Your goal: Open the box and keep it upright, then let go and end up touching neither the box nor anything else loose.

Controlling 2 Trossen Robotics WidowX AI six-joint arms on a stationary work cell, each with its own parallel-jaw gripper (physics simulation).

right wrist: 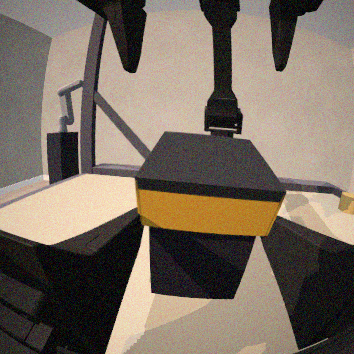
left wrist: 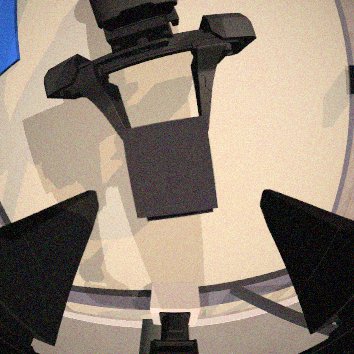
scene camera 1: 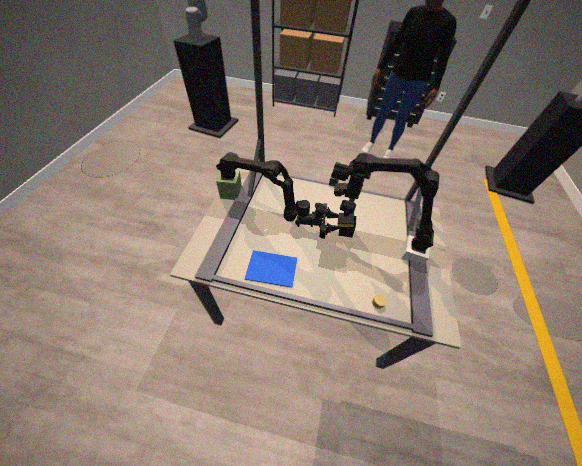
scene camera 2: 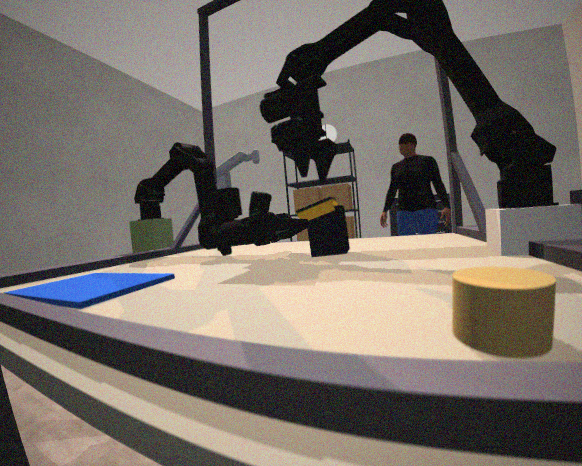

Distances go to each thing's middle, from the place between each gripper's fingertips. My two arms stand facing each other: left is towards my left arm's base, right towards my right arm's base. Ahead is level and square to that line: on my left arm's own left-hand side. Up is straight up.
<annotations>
Right now the yellow cylinder (scene camera 2: 509, 312) is 31 cm ahead of my left hand, 25 cm to the left of it and 14 cm below it. Also, from my left hand: flat blue square (scene camera 2: 80, 292) 34 cm ahead, 23 cm to the right, 15 cm below.
I see the yellow cylinder 310 mm ahead of my right hand, 260 mm to the left of it and 50 mm below it. From my right hand the other things lie so: flat blue square (330 mm ahead, 220 mm to the right, 70 mm below).
</annotations>
